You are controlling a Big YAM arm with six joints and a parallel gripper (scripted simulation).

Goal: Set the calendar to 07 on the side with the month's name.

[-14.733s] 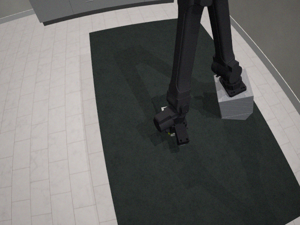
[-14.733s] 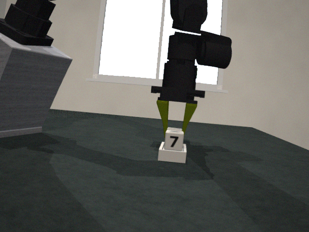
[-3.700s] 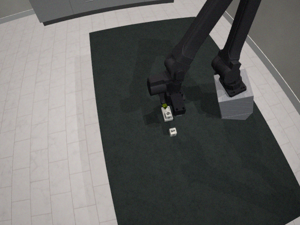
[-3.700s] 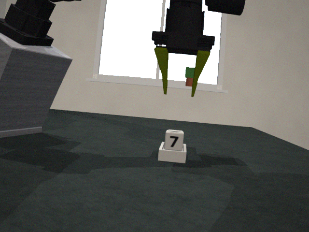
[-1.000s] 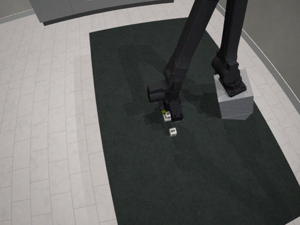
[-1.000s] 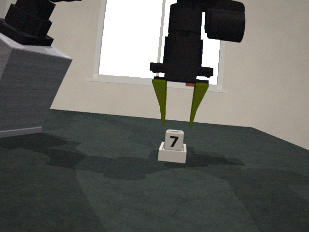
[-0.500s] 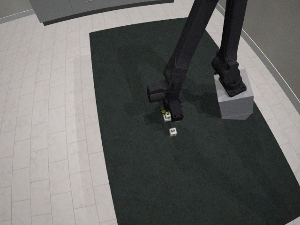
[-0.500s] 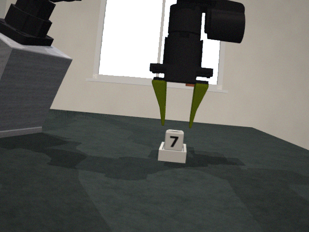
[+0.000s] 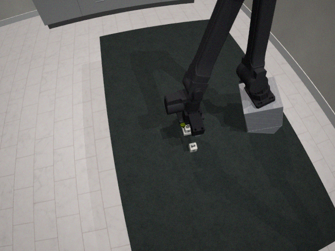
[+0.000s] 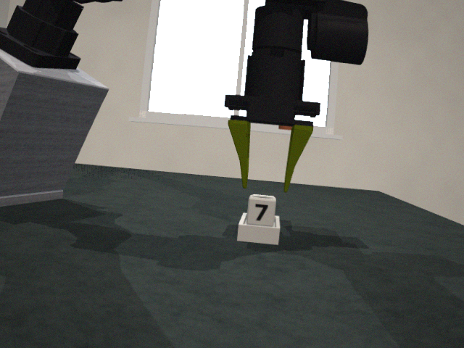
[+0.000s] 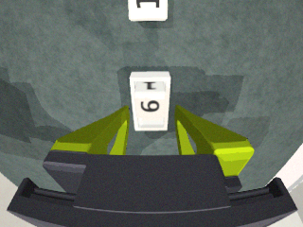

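My gripper is now 50 mm above the small white tray and 20 mm to the left of it.
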